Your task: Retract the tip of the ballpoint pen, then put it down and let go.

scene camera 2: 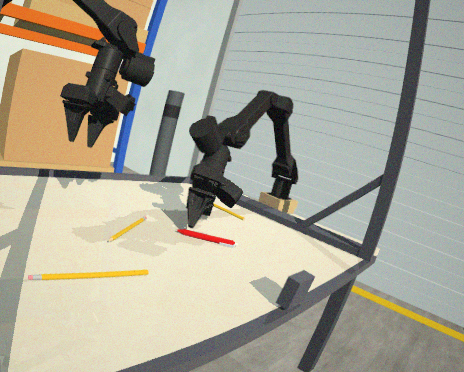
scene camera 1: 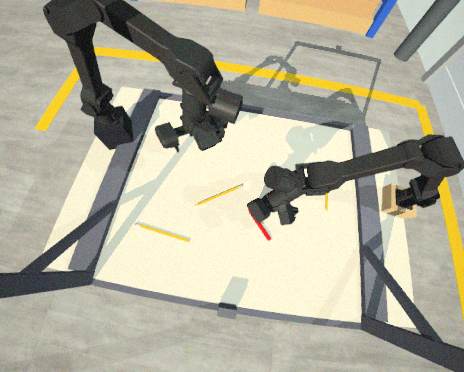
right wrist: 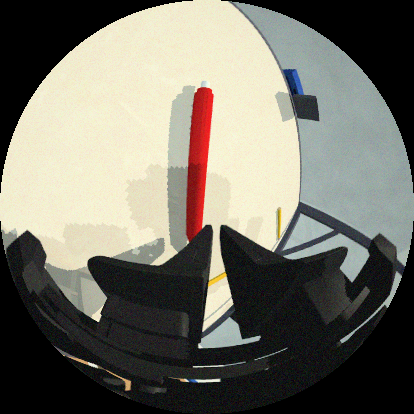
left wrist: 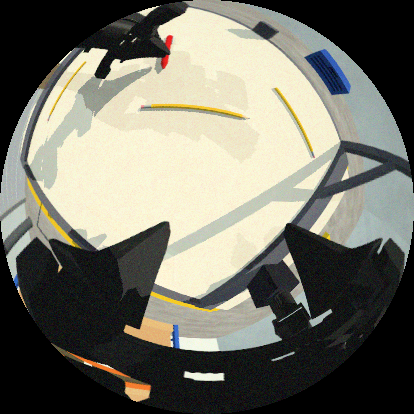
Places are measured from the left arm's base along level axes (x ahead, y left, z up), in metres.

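Pixels of known places: left gripper, fingertip midpoint: (scene camera 2: pixel 80 144) (scene camera 1: pixel 191 146) (left wrist: pixel 230 228); right gripper, fingertip midpoint: (scene camera 2: pixel 190 226) (scene camera 1: pixel 252 215) (right wrist: pixel 214 230) (left wrist: pixel 167 54); left arm's base, origin of the base link: (scene camera 1: pixel 108 118) (left wrist: pixel 278 295); right arm's base, origin of the base link: (scene camera 2: pixel 279 196) (scene camera 1: pixel 403 199).
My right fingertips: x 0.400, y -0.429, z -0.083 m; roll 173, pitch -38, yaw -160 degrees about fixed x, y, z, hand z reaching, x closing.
Observation:
For each thing: its middle in the pictures, then the offset to it from my right fingertips. Level surfaces: height alone.
- red ballpoint pen, body centre: (right wrist: pixel 197 173) (scene camera 2: pixel 206 237) (left wrist: pixel 166 49) (scene camera 1: pixel 259 224) dx +0.017, dy -0.034, dz -0.018 m
- cream table top, its level: dz -0.023 m
- small dark block, body centre: (scene camera 2: pixel 295 289) (right wrist: pixel 306 106) (scene camera 1: pixel 227 310) dx -0.151, dy -0.245, dz +0.008 m
The red ballpoint pen (scene camera 1: pixel 261 229) (scene camera 2: pixel 206 237) (left wrist: pixel 167 52) (right wrist: pixel 198 154) lies flat on the cream table top (scene camera 1: pixel 230 258), right of the middle. Its white button end points away from my right gripper. My right gripper (scene camera 1: pixel 253 215) (scene camera 2: pixel 191 224) (right wrist: pixel 214 230) is down at the table by the pen's tip end, its fingers closed to a narrow slit. In the right wrist view the pen's tip end runs behind one finger. My left gripper (scene camera 1: pixel 188 138) (scene camera 2: pixel 82 140) (left wrist: pixel 230 228) is open and empty, high above the table's back left.
Three yellow pencils lie on the table: one near the middle (scene camera 1: pixel 219 194) (scene camera 2: pixel 126 229) (left wrist: pixel 193 107), one at the front left (scene camera 1: pixel 164 232) (scene camera 2: pixel 98 274), and a short one behind the right arm (scene camera 1: pixel 326 201) (scene camera 2: pixel 228 211). A small dark block (scene camera 1: pixel 227 306) (scene camera 2: pixel 295 289) sits on the front edge.

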